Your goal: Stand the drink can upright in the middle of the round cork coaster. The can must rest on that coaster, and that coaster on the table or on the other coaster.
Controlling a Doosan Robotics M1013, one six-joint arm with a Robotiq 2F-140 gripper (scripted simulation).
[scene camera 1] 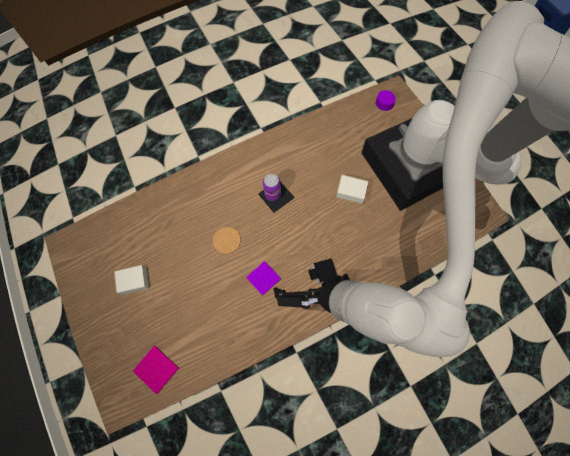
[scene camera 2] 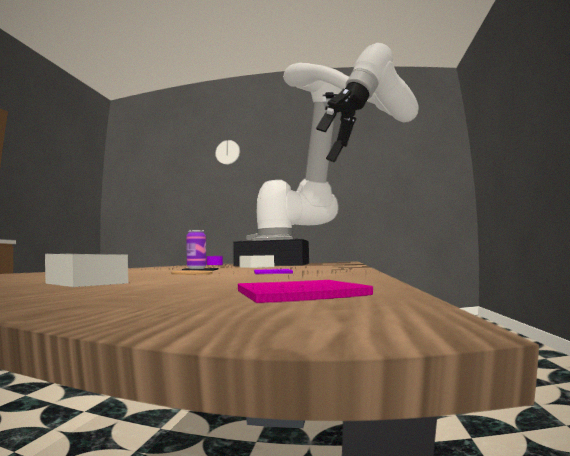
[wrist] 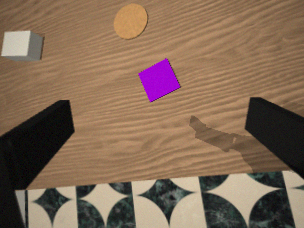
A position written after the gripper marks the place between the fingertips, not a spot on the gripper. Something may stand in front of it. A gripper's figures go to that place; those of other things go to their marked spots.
Scene:
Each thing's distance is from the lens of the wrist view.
gripper (wrist: 160, 114): 15 cm
purple flat square (wrist: 158, 80): 51 cm
round cork coaster (wrist: 127, 27): 61 cm
The marked spots on the purple flat square and the round cork coaster are 19 cm apart.

